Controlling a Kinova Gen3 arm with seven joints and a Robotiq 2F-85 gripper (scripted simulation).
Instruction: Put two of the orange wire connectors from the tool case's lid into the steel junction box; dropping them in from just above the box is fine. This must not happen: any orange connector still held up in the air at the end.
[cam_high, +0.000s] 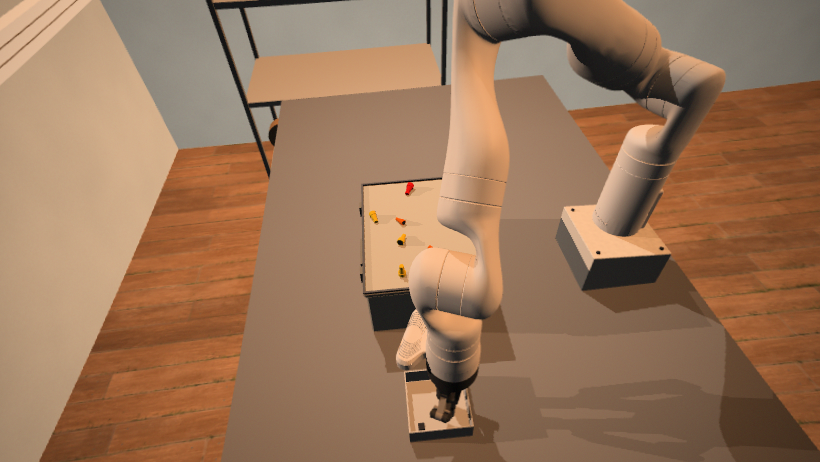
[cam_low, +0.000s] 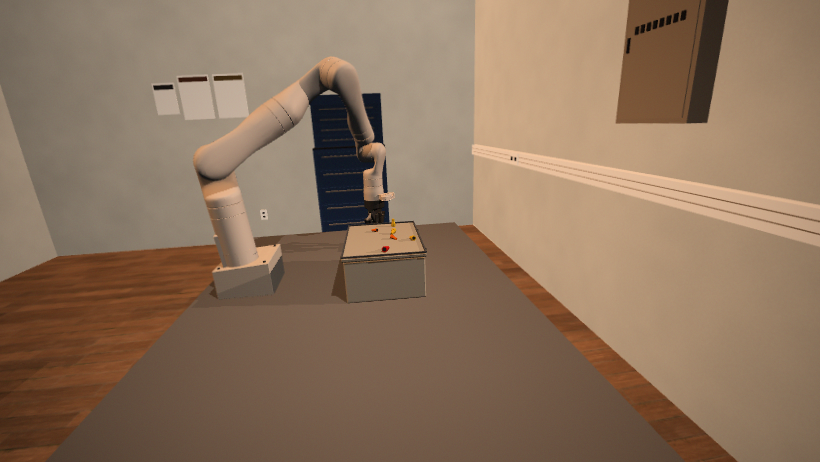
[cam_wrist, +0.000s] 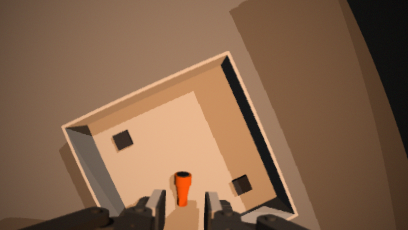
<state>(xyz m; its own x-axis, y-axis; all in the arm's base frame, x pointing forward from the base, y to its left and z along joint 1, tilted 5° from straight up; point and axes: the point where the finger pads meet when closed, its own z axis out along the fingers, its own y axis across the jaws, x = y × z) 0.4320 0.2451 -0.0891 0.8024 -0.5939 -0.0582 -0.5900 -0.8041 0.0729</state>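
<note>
My gripper is now 3 cm past the tool case, 31 cm to the left of it and 5 cm below it. From my hand the other things lie so: red connector (5 cm behind, 43 cm to the right, 9 cm above).
</note>
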